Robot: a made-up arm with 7 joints.
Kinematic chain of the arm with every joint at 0, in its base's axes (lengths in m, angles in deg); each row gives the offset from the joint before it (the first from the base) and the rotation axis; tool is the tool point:
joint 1: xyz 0 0 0.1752 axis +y
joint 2: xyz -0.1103 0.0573 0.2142 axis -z
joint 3: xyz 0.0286 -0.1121 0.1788 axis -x
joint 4: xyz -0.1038 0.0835 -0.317 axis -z
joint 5: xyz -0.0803 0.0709 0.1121 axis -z
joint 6: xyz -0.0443 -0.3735 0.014 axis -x
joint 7: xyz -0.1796 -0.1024 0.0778 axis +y
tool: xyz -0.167 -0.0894 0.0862
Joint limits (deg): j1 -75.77..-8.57 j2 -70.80..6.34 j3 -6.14..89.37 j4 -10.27..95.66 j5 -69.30..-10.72 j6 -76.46..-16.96 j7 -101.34..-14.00
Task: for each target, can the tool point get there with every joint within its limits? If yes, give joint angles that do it. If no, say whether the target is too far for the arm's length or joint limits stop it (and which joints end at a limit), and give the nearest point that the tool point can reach.
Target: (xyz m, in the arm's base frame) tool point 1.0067 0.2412 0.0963
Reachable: no: joint limits stop it (at a limit: joint 1, joint 2, joint 4, joint 7) | nearest point 0.4628 0.1000 0.3274 | short by 0.608 m
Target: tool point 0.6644 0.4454 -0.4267
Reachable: no: joint limits stop it (at a limit: joint 1, joint 2, joint 4, joint 5, joint 6) | nearest point 0.0605 0.2261 -0.4003 | short by 0.643 m
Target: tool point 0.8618 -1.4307 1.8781
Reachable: no: too far | nearest point 0.1980 -0.5111 0.9689 | short by 1.454 m
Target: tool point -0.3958 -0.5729 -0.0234
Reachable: yes | joints -47.96 -29.65 33.68 63.91 -38.02 -33.64 -77.05
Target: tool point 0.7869 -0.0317 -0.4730
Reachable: no: joint limits stop it (at a limit: joint 1, joint 4, joint 5, joint 6) | nearest point 0.1006 -0.0629 -0.4164 | short by 0.689 m
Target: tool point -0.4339 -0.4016 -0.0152
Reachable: yes | joints -18.64 -27.52 44.75 77.54 -22.04 -59.62 -86.53
